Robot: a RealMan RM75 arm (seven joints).
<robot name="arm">
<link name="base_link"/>
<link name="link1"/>
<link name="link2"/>
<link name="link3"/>
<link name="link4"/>
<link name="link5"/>
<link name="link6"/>
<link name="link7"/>
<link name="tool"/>
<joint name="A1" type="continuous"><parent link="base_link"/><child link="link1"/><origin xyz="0 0 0.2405" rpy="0 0 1.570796"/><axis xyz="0 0 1"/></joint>
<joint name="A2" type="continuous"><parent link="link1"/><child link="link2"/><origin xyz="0 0 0" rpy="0 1.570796 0"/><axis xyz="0 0 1"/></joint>
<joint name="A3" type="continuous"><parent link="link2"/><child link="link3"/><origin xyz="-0.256 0 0" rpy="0 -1.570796 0"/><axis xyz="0 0 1"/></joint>
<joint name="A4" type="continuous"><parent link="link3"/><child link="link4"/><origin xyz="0 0 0" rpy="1.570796 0 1.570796"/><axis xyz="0 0 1"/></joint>
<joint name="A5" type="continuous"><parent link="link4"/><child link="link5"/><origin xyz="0 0.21 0" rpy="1.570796 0 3.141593"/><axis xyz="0 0 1"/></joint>
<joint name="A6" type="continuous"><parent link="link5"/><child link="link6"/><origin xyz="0 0 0" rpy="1.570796 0 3.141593"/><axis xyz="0 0 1"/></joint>
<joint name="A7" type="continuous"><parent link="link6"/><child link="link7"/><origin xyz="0 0.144 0" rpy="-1.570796 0 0"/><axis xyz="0 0 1"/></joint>
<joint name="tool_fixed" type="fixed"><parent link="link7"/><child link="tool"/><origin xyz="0 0 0" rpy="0 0 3.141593"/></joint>
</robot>
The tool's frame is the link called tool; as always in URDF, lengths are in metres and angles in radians. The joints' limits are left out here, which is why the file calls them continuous.
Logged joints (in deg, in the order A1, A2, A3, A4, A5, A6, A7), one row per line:
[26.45, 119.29, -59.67, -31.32, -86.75, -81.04, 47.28]
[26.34, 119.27, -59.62, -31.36, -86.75, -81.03, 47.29]
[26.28, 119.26, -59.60, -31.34, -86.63, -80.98, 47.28]
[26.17, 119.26, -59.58, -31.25, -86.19, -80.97, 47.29]
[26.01, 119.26, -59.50, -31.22, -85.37, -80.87, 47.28]
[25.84, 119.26, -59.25, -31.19, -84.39, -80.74, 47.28]
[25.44, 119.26, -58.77, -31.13, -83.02, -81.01, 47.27]
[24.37, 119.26, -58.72, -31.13, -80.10, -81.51, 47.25]
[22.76, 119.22, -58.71, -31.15, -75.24, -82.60, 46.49]
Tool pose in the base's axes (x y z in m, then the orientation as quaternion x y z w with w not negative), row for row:
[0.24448, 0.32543, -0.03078, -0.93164, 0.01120, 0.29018, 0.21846]
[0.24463, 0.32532, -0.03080, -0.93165, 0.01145, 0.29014, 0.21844]
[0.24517, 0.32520, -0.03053, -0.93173, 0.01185, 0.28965, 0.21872]
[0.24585, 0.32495, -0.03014, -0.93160, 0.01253, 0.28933, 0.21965]
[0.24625, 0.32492, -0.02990, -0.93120, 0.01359, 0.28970, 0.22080]
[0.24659, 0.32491, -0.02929, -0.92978, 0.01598, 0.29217, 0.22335]
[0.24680, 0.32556, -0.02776, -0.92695, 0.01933, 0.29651, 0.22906]
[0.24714, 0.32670, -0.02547, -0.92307, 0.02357, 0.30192, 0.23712]
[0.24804, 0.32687, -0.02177, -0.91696, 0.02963, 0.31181, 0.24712]
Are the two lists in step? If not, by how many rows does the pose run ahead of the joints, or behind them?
The pose runs 2 rows behind the joints: the pose in row i belongs to the joints in row i - 2.
